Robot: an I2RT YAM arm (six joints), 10 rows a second.
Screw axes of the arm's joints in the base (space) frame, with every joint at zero. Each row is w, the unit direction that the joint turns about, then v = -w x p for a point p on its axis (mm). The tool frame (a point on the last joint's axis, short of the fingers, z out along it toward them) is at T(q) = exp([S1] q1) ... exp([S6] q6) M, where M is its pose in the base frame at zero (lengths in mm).
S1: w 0 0 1 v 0 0 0
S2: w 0 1 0 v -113.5 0 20
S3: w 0 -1 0 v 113.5 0 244
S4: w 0 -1 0 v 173.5 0 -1
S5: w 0 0 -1 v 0 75 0
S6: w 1 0 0 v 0 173.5 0
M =
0 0 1 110.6
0 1 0 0
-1 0 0 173.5
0 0 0 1
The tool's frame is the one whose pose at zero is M.
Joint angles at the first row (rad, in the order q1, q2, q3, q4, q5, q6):
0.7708, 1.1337, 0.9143, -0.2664, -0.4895, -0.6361
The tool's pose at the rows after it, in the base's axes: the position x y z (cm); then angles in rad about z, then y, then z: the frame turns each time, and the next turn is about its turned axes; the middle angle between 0 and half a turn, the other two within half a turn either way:
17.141, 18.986, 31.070, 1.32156, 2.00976, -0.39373
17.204, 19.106, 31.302, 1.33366, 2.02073, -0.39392
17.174, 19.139, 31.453, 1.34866, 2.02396, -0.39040
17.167, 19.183, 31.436, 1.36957, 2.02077, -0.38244
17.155, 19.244, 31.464, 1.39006, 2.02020, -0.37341
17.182, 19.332, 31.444, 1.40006, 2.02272, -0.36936
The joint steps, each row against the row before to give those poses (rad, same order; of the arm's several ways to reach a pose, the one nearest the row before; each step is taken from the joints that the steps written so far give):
-0.0004, 0.0108, 0.0205, -0.0275, -0.0044, -0.0132
0.0008, 0.0095, 0.0198, -0.0255, -0.0070, -0.0122
0.0003, 0.0028, 0.0100, -0.0148, -0.0119, -0.0066
-0.0010, 0.0028, 0.0013, -0.0013, -0.0197, -0.0030
-0.0001, 0.0038, 0.0047, -0.0065, -0.0179, -0.0028
0.0009, 0.0051, 0.0039, -0.0046, -0.0071, -0.0029

